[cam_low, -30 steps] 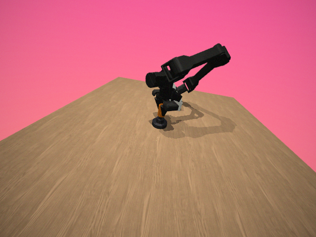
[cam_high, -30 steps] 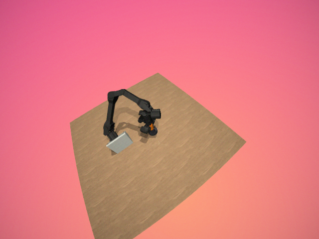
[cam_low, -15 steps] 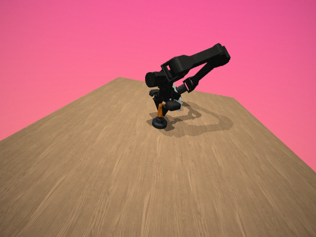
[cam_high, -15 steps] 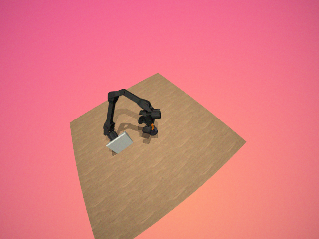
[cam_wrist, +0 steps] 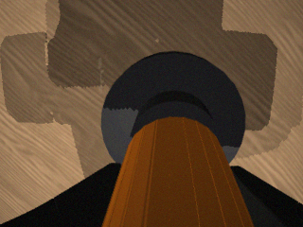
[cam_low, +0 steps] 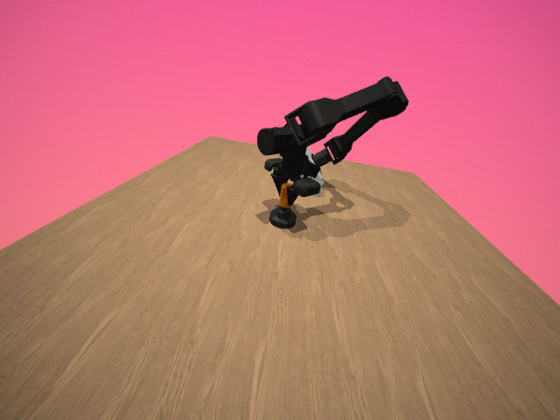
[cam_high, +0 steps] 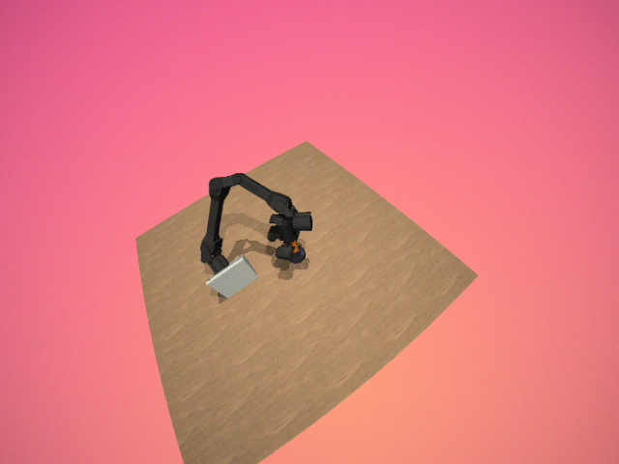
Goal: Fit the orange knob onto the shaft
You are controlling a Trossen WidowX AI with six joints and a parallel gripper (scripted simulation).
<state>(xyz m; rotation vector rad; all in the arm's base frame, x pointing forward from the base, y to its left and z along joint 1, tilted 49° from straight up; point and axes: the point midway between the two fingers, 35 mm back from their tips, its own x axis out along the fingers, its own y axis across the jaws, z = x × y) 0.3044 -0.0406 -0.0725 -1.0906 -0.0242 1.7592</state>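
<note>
The orange knob lies 20 mm above my gripper tip. The rest, counted from my gripper tip: dark round pedestal 40 mm below.
</note>
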